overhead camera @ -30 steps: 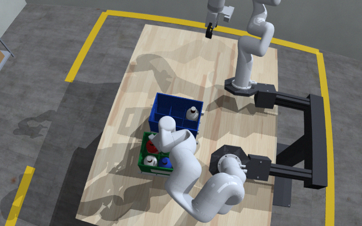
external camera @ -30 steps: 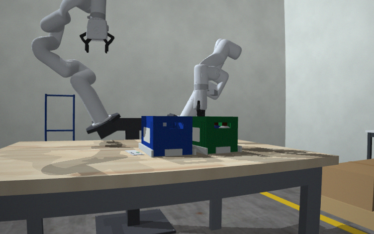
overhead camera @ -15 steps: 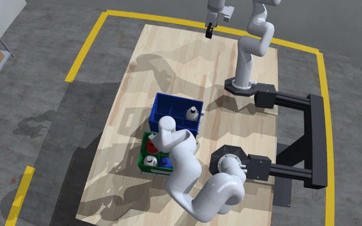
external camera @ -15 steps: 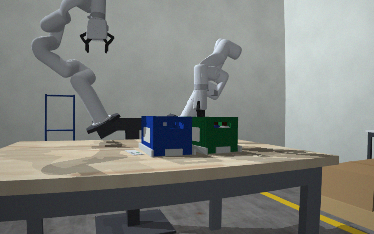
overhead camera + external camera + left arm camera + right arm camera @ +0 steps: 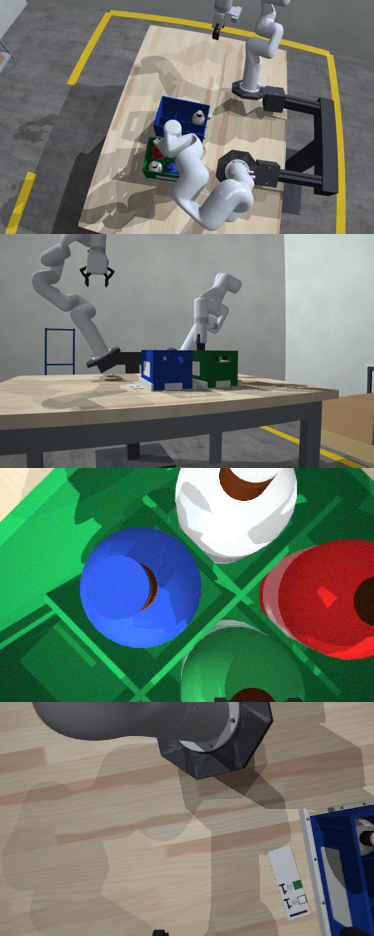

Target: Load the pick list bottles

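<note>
Right now the green bottle is 7 cm below my left hand. Round my left hand: blue bottle 1 cm behind, 9 cm to the left, 7 cm below; red bottle 9 cm ahead, 1 cm to the left, 7 cm below; green crate 4 cm to the left, 8 cm below.
</note>
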